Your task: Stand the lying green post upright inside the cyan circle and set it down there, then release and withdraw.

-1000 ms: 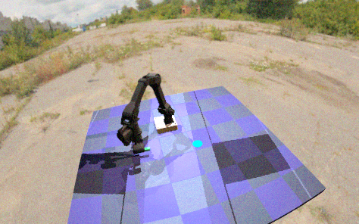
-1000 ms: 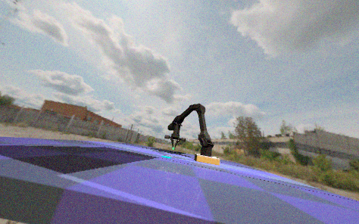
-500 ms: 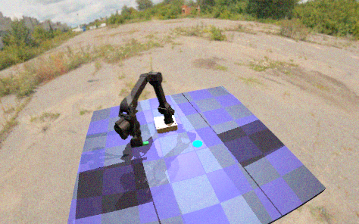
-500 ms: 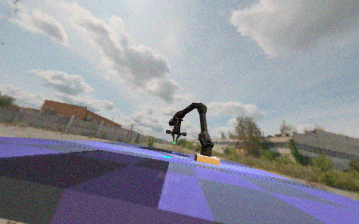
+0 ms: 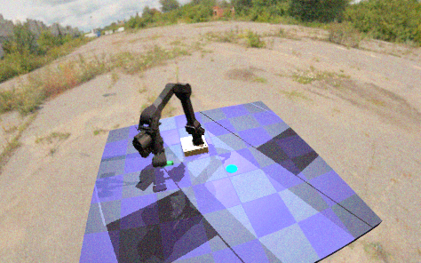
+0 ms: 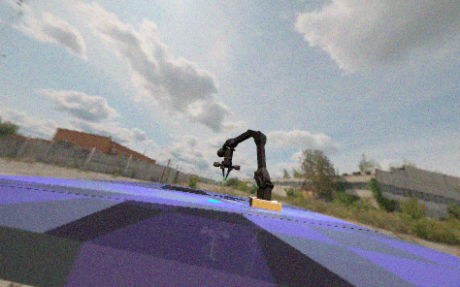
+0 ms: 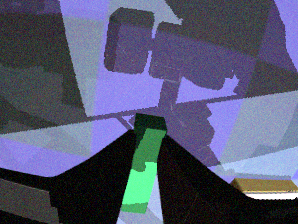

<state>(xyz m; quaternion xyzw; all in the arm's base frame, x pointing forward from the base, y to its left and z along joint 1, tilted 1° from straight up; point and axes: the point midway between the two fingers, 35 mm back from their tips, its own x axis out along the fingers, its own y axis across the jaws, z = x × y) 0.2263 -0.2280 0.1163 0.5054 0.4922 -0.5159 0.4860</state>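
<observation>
The green post lies 2 cm to the left of my gripper tip. Also, from my gripper tip: cyan circle: 3 cm ahead, 34 cm to the left, 12 cm below.
</observation>
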